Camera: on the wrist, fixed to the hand. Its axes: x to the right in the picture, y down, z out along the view.
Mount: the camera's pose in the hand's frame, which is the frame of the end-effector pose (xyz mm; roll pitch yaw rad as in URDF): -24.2 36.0 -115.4 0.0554 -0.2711 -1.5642
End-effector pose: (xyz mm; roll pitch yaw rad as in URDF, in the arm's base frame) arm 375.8 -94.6 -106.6 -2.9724 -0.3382 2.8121
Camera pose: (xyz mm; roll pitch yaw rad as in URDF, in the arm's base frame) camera 449.0 -61.6 -13.0 2.8584 0.0940 -1.9402
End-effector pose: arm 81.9 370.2 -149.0 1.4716 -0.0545 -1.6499
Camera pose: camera 201.9 386.3 -126.0 0.2227 1.1957 -3.0641
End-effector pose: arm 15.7 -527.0 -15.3 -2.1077 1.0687 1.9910
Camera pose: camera 117.8 -467.2 19.4 -1.8906 -0.3331 2.8619
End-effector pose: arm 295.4 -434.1 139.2 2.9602 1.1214 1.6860
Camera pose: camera 298.7 -335.5 213.1 -1.9234 0.1969 -2.6162
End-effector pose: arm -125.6 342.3 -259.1 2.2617 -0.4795 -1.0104
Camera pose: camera -105.9 435.1 -180.4 2.2874 0.9395 -0.2482
